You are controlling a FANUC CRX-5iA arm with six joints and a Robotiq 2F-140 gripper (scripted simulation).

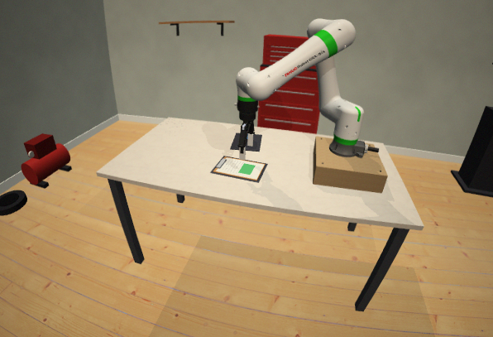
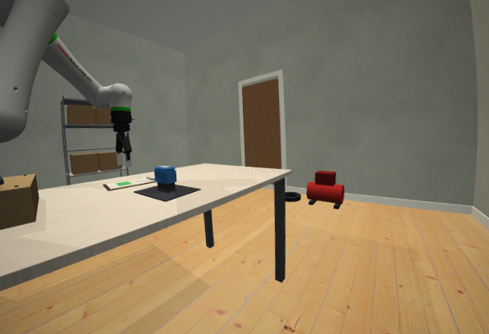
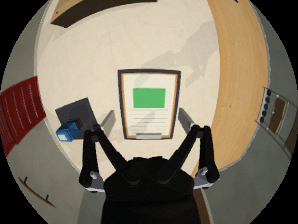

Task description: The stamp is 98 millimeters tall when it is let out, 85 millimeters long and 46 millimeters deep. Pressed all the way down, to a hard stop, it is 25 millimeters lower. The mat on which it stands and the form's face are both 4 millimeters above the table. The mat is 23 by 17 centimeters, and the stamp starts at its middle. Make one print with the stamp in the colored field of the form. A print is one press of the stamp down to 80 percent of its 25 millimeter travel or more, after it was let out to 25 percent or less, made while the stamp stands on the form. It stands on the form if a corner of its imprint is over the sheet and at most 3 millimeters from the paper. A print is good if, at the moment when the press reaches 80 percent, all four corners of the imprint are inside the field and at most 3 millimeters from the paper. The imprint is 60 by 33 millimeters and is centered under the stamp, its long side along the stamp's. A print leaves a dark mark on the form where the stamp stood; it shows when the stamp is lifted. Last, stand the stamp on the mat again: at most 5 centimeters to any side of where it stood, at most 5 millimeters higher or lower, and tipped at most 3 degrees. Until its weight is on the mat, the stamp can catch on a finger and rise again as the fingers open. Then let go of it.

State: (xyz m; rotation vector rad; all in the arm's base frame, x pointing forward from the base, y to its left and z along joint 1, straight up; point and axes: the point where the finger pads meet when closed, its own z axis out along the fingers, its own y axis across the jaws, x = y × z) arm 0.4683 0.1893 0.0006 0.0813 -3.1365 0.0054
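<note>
Right now my hand is 300 mm to the left of the blue stamp, 90 mm short of it and 50 mm above it. Round my hand: dark mat (300 mm to the right, 100 mm below, 90 mm ahead).
</note>
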